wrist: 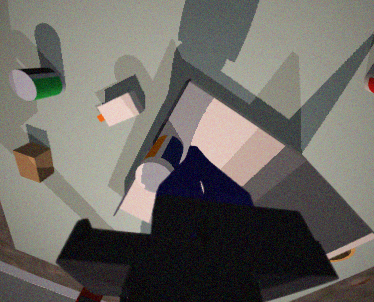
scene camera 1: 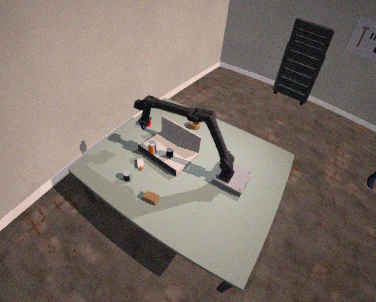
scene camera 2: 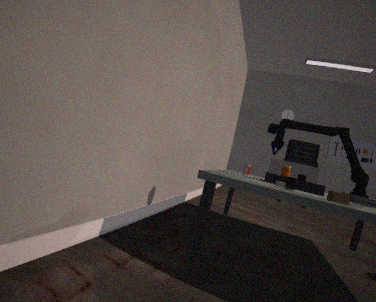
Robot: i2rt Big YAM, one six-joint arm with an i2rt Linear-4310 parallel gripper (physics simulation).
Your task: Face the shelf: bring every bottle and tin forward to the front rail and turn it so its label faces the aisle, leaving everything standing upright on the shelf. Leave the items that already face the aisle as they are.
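Places are measured from the arm's base along level axes (x ahead, y left, z up), in metres.
Pixels of known places: gripper, between the fingertips: (wrist: 192, 151) (scene camera 1: 143, 129) (scene camera 2: 273, 154); arm's base, origin of its link: (scene camera 1: 226, 175) (scene camera 2: 358, 195).
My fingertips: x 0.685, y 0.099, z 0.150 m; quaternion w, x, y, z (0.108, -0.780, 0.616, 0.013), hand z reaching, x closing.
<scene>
Ahead of a thing's pixels: the offset from my fingertips to its top centre.
My gripper (scene camera 1: 142, 126) (scene camera 2: 276, 148) (wrist: 192, 151) is shut and empty, held high above the table's far left, off the shelf's left end. The shelf (scene camera 1: 181, 135) (wrist: 228, 135) has a grey back wall and a dark front rail (scene camera 1: 160, 159). An orange bottle @[dx -0.104, dy +0.022, dz -0.057 m] (scene camera 1: 151, 147) (scene camera 2: 285, 171) (wrist: 156, 168) and a black tin @[dx -0.233, dy -0.030, dz -0.096 m] (scene camera 1: 169, 152) (scene camera 2: 301, 177) stand upright on it behind the rail. A white carton (scene camera 1: 140, 163) (wrist: 118, 109) with an orange mark and a black tin with a green label @[dx -0.102, dy +0.314, dz -0.133 m] (scene camera 1: 126, 175) (wrist: 48, 87) stand on the table in front of the rail.
A red can @[dx +0.178, dy -0.253, dz -0.107 m] (scene camera 1: 149, 123) (scene camera 2: 248, 169) stands on the table behind my gripper. A tan roll @[dx -0.181, dy -0.501, dz -0.153 m] (scene camera 1: 194, 125) lies behind the shelf's back wall. A brown box @[dx -0.350, dy +0.349, dz -0.153 m] (scene camera 1: 151, 198) (wrist: 43, 163) sits nearer the table's front. The arm's base (scene camera 1: 232, 180) stands right of the shelf.
</scene>
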